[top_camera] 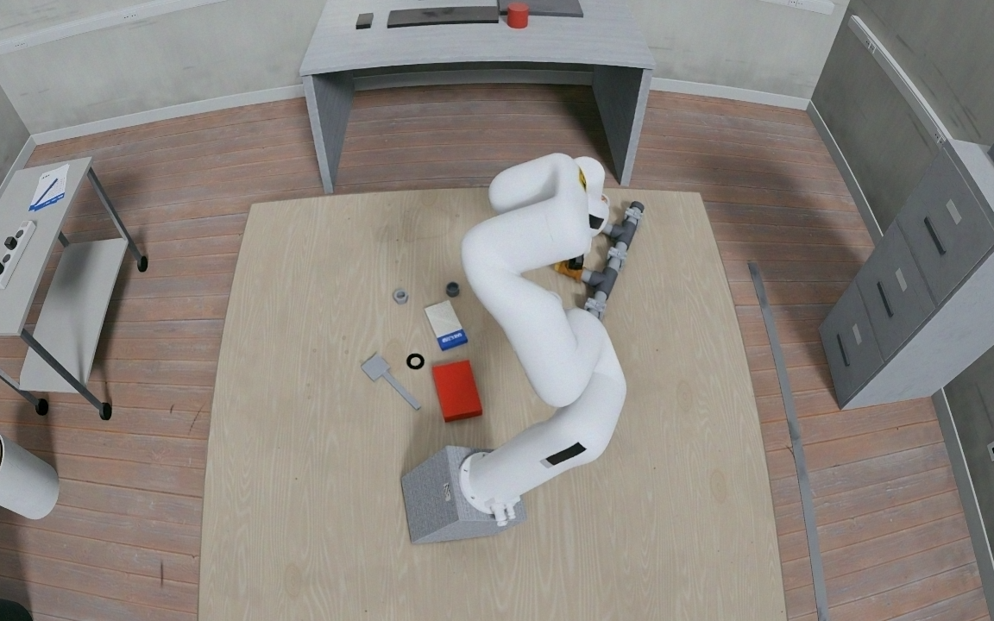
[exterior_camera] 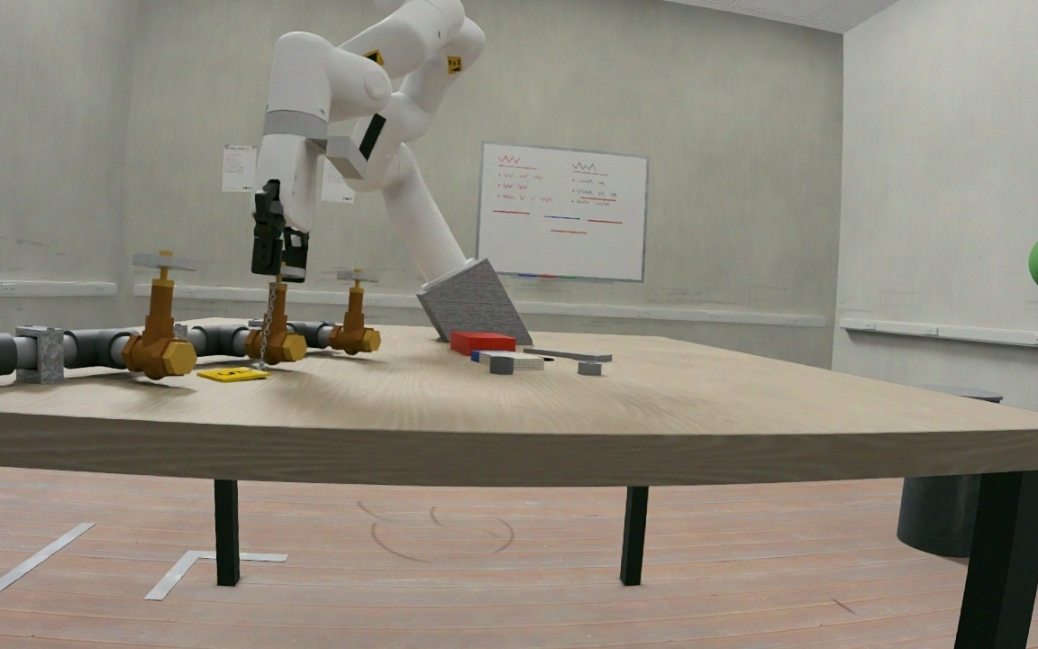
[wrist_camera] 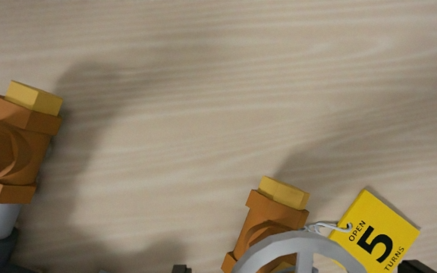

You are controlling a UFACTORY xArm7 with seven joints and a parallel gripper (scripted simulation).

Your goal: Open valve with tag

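The yellow tag lies 11 cm below my hand, 8 cm ahead of it and 3 cm to the right of it. The rest, counted from my hand: blue-and-white box (31 cm to the left, 11 cm below, 7 cm behind); then red block (32 cm to the left, 24 cm behind, 10 cm below); then grey nut (40 cm to the left, 11 cm below, 3 cm ahead).
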